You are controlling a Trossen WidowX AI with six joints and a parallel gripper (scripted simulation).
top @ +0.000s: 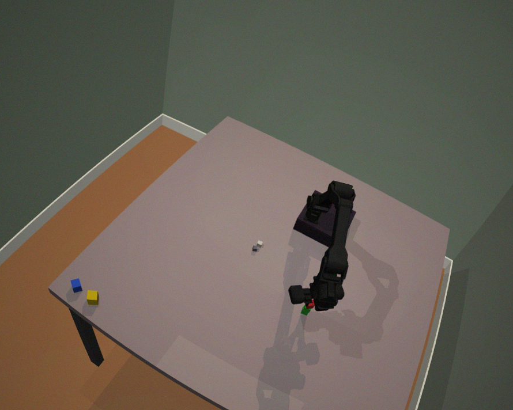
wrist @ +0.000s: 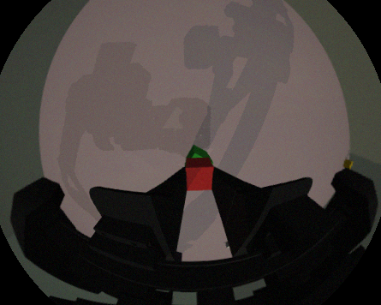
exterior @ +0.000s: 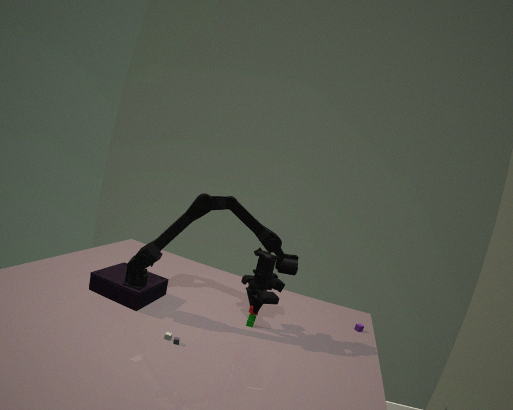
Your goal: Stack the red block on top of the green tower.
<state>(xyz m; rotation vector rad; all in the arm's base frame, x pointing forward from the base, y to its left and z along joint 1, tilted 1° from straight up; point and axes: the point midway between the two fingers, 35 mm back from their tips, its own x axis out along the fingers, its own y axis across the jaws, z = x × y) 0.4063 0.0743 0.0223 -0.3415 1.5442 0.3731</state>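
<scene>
Right now the red block is right at my gripper tip. Round my gripper tip: white cube (240 mm to the right, 230 mm behind, 50 mm below); then grey cube (250 mm to the right, 200 mm behind, 50 mm below); then purple cube (440 mm ahead, 160 mm to the left, 40 mm below).
</scene>
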